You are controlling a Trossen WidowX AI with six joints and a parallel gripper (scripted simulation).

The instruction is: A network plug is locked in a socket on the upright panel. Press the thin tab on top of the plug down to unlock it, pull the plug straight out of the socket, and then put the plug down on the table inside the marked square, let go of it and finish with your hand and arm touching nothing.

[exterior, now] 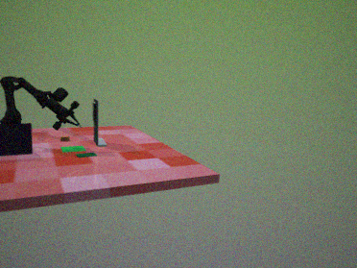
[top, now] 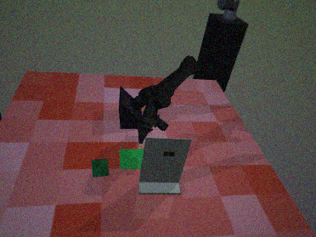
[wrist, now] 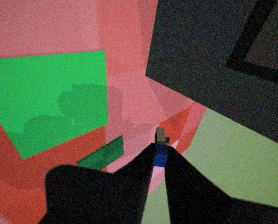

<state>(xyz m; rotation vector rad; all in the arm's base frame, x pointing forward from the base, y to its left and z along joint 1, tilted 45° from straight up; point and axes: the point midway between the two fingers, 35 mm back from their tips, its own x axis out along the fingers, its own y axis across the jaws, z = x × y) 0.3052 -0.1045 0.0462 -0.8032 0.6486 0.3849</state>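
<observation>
Right now my gripper tip is 40 mm past the bright green square, 10 mm to the left of it and 130 mm above it. From my gripper tip the other things lie so: blue network plug (right at my gripper tip); upright dark panel (130 mm ahead, 70 mm to the left, 10 mm below).
</observation>
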